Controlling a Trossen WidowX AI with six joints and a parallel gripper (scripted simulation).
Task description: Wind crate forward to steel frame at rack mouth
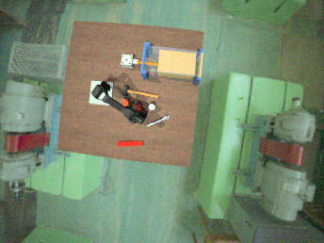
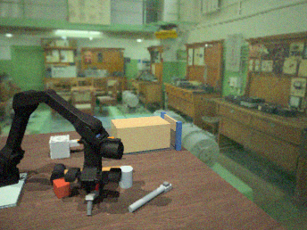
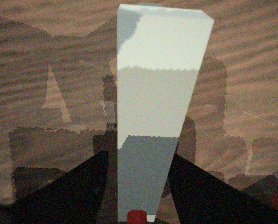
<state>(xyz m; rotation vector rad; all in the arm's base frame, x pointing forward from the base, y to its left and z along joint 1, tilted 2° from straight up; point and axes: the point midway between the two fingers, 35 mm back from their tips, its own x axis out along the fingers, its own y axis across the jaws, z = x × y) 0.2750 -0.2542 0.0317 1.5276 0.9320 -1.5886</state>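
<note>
The red knob lies 2 cm ahead of my gripper tip, 5 cm to the left of it and 3 cm above it. From my gripper tip the other things lie so: flat red bar 9 cm behind, 27 cm to the right, 1 cm below; then winch handle 2 cm above; then blue steel frame 10 cm ahead, 44 cm to the left, 9 cm above.
</note>
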